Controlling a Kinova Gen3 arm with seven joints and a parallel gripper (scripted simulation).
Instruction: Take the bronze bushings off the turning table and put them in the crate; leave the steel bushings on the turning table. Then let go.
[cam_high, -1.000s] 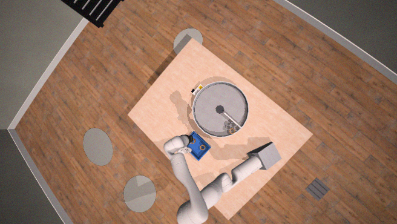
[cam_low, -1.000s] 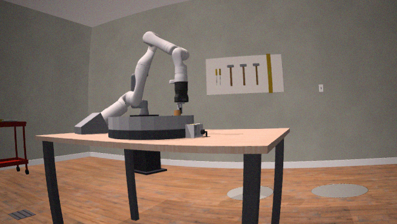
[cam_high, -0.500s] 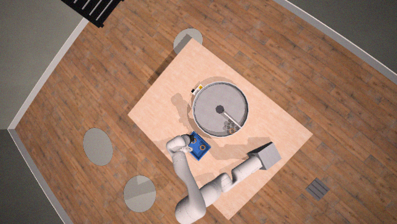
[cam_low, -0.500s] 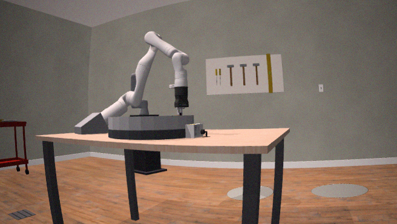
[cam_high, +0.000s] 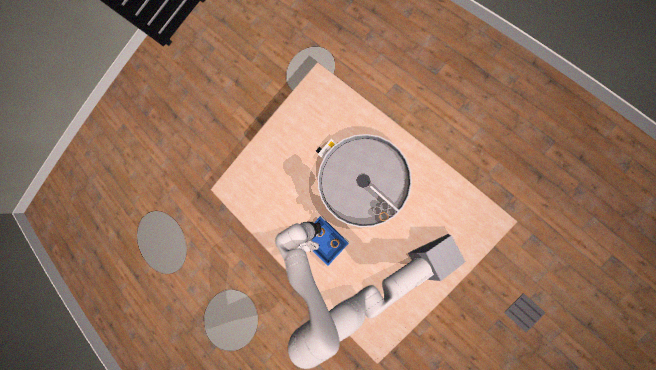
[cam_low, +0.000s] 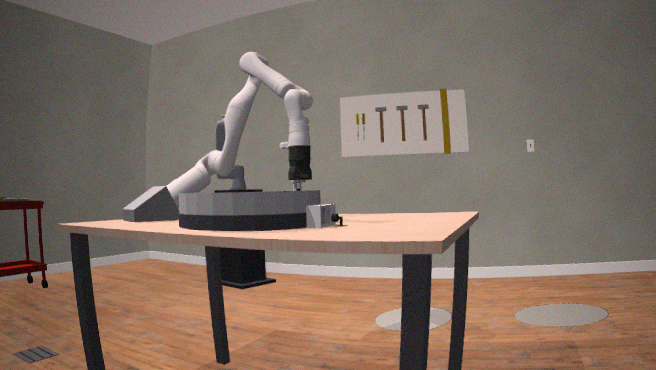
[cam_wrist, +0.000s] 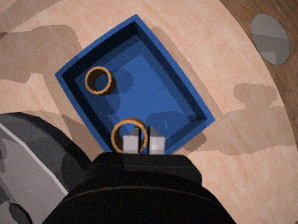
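Now: the blue crate 6 cm below my hand and 5 cm behind it. From my hand the other things lie so: grey turning table (32 cm to the right, 7 cm ahead, 3 cm below).
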